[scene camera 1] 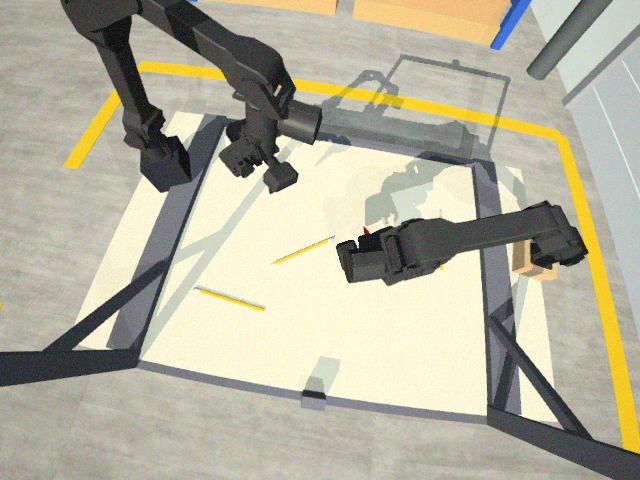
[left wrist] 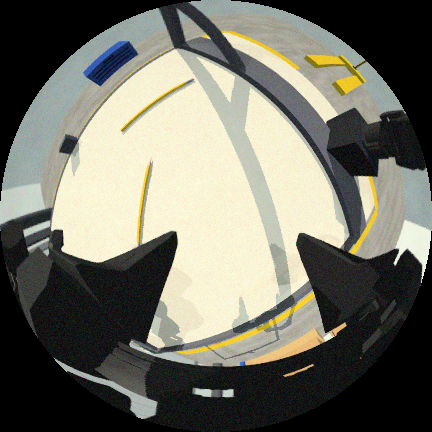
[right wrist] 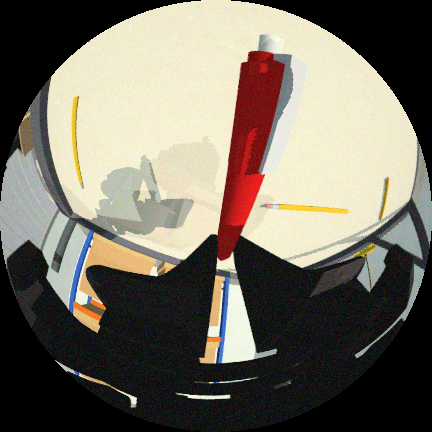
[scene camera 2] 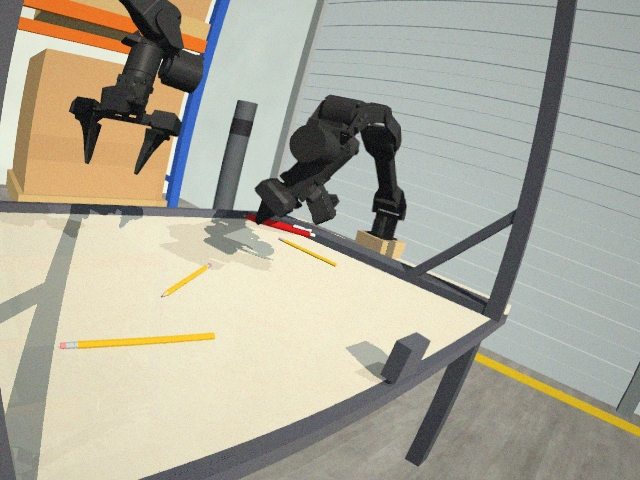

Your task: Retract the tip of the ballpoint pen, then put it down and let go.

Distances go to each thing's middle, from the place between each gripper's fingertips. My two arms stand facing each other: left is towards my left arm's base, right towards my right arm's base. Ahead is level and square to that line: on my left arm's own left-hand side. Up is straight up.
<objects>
Now: left hand 43 cm past the small grey block (scene camera 2: 407,353), 24 cm to the left of it and 12 cm above it. The rest, counted from my left hand: tan block (scene camera 1: 521,264): 77 cm to the right, 12 cm below, 4 cm ahead.
Now: the small grey block 380 mm behind my right hand, 40 mm to the left of it and 60 mm below it. Also, from my right hand: tan block: 90 mm ahead, 500 mm to the right, 60 mm below.
</objects>
